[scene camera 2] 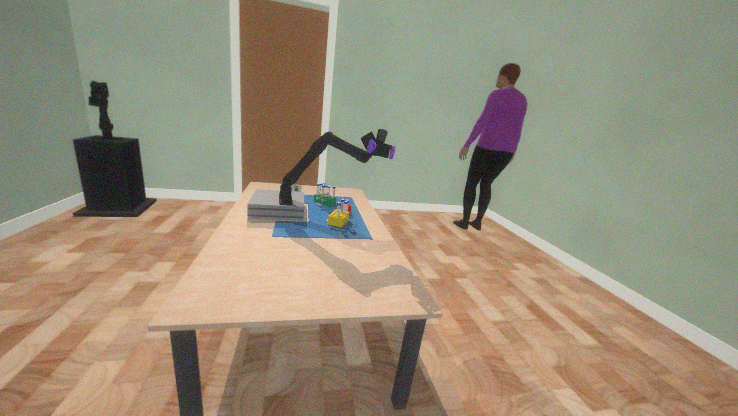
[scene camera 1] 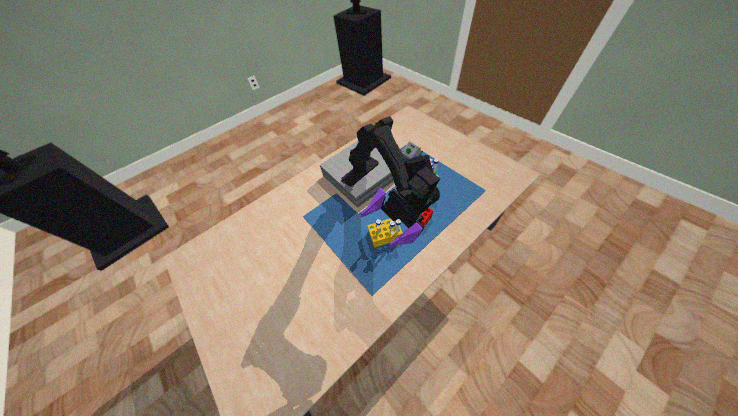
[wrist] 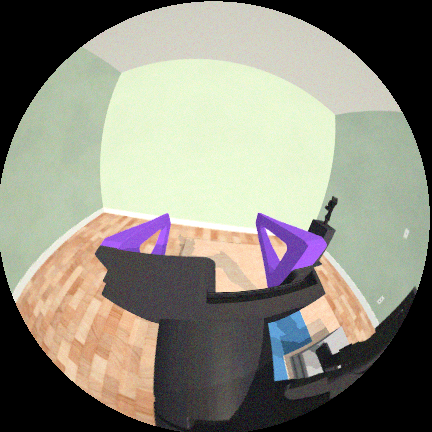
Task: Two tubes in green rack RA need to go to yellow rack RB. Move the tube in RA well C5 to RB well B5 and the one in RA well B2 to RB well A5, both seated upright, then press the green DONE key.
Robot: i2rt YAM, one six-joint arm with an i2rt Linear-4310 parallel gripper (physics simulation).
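Frame: origin at the arm's base, x ahead, y left, z up, level; metres.
Seen in the pictures: gripper, fingertip midpoint: (scene camera 2: 385,148) (scene camera 1: 374,230) (wrist: 212,217); arm's base, origin of the base link: (scene camera 2: 285,199) (scene camera 1: 360,171).
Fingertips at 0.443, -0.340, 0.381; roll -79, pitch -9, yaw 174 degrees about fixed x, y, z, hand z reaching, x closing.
Pixels of each thing's middle, then the offset from my fingertips to it, as dx, dy, dz. Level surfaces: height alone.
- Green rack RA, body centre: (scene camera 2: 325,199) -0.177, +0.531, -0.436
- Yellow rack RB, body centre: (scene camera 1: 385,232) (scene camera 2: 338,218) -0.151, +0.188, -0.436
- green DONE key, body centre: (scene camera 1: 408,150) (scene camera 2: 296,189) -0.363, +0.615, -0.397
- small red block, body centre: (scene camera 1: 424,217) (scene camera 2: 346,208) -0.068, +0.356, -0.436
- blue mat, its level: dz -0.461
My gripper (scene camera 1: 377,229) (scene camera 2: 382,149) (wrist: 212,217) is open and empty, its purple fingers wide apart, high above the table. Green rack RA (scene camera 2: 325,199) stands on the far part of the mat, holding several upright blue-capped tubes (scene camera 2: 325,189); in scene camera 1 the arm mostly hides it. Its well labels are too small to read. Yellow rack RB (scene camera 1: 379,238) (scene camera 2: 338,220) stands on the near part of the mat, with three capped tubes towards one side and other wells empty. The green DONE key (scene camera 1: 408,150) (scene camera 2: 296,189) sits on a small grey box beyond the arm's base.
A small red block (scene camera 1: 425,217) (scene camera 2: 349,208) stands near the yellow rack on the blue mat (scene camera 1: 372,273) (scene camera 2: 289,229) (wrist: 280,350). The arm's grey base plinth (scene camera 1: 335,173) (scene camera 2: 276,210) is beside the mat. A person (scene camera 2: 503,118) stands on the floor beyond the table, by the wall.
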